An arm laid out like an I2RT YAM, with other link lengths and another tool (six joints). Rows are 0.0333 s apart.
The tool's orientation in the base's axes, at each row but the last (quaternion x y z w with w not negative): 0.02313 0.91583 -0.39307 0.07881; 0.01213 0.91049 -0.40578 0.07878; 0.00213 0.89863 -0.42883 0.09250; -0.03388 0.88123 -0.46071 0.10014
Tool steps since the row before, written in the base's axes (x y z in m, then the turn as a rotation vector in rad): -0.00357 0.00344 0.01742 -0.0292 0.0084 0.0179; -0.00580 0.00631 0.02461 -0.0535 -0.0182 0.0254; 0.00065 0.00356 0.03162 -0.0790 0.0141 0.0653; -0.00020 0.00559 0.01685 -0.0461 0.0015 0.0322
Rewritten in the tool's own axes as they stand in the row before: 0.00062 -0.01048 -0.01476 0.0257 -0.0101 -0.0219; 0.00169 -0.01441 -0.02165 0.0497 -0.0355 -0.0104; -0.00622 -0.02205 -0.02209 0.0656 -0.0480 -0.0640; -0.00310 -0.01060 -0.01390 0.0402 -0.0270 -0.0287
